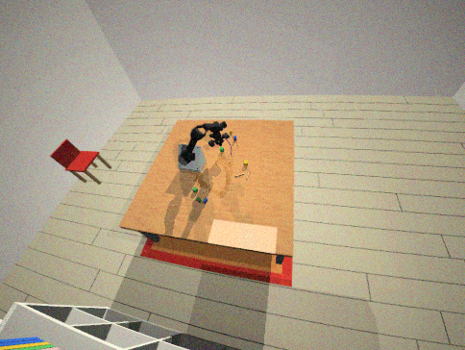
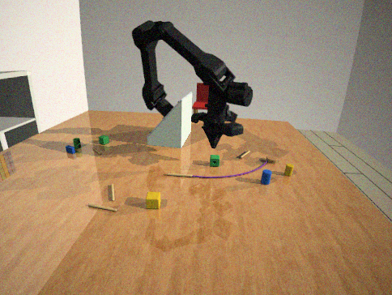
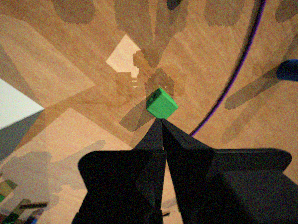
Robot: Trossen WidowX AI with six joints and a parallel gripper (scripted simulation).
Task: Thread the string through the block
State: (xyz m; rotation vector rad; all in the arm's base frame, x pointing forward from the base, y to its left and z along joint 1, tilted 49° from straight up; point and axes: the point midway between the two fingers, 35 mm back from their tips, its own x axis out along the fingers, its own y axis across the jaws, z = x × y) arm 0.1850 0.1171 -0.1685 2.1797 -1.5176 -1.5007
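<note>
My gripper tip is now 40 mm above the green block and 10 mm to the right of it. Round my gripper tip: yellow cylinder: 250 mm to the left, 40 mm below, 20 mm ahead; round wooden button: 210 mm to the left, 80 mm behind, 50 mm below; blue cylinder: 170 mm to the left, 80 mm ahead, 40 mm below.
</note>
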